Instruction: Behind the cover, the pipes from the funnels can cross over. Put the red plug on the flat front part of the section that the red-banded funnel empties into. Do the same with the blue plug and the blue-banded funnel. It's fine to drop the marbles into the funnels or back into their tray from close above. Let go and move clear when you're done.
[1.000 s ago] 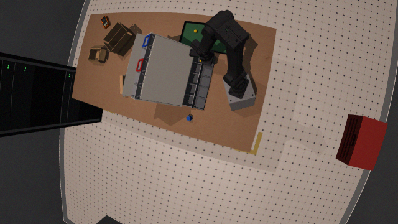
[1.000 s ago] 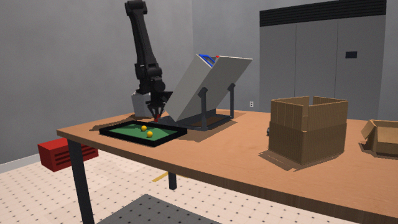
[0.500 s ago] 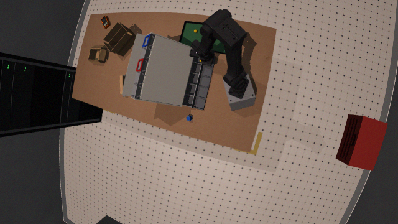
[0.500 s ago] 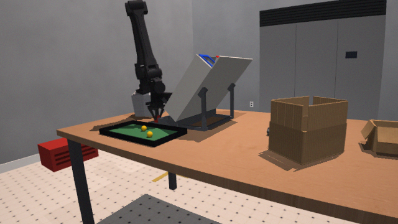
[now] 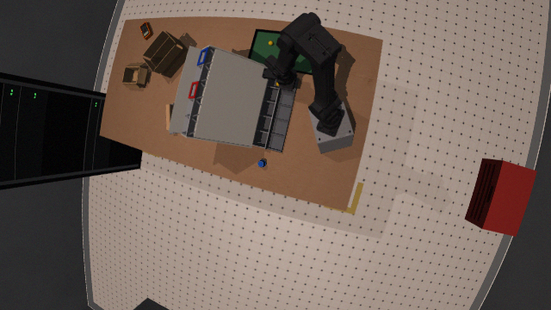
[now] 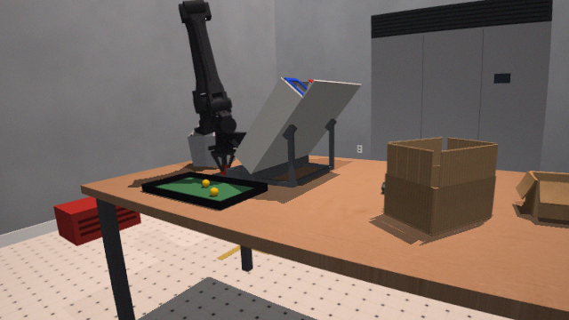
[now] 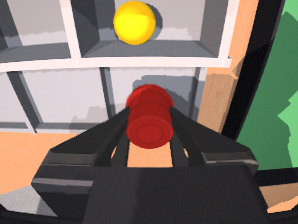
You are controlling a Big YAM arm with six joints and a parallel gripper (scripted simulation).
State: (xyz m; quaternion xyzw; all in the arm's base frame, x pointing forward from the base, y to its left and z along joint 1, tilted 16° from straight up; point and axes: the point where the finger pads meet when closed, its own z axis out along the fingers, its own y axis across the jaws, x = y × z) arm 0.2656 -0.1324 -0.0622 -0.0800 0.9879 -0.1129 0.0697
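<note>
The green tray is 170 mm to the right of my hand, 100 mm ahead of it and 20 mm below it. From my hand the other things lie so: cardboard box 760 mm ahead, 40 mm to the left, 40 mm above; sloped grey cover 180 mm to the left, 180 mm above, 170 mm ahead.
</note>
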